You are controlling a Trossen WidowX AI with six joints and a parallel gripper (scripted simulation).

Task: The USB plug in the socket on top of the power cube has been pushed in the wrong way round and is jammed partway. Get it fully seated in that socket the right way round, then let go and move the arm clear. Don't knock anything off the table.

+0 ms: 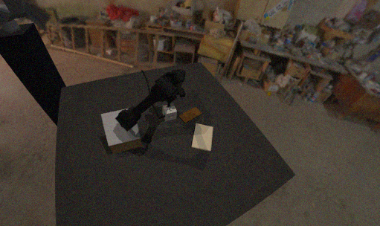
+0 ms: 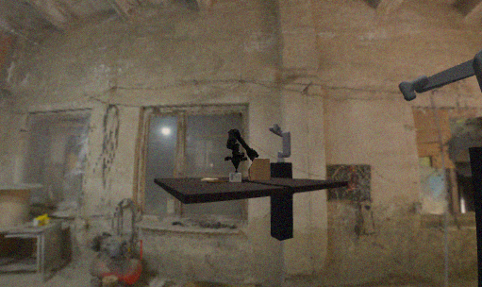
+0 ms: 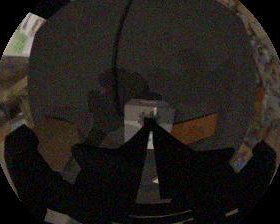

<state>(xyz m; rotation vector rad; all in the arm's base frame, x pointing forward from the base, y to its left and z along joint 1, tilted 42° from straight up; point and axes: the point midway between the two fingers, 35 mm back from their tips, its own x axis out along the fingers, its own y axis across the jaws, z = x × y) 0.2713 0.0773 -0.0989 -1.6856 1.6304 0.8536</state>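
Now: gripper tip 2 cm above the USB plug. Round my gripper tip: brown flat block 15 cm ahead, 10 cm below, 5 cm to the right; cream block 25 cm to the right, 16 cm ahead, 10 cm below.
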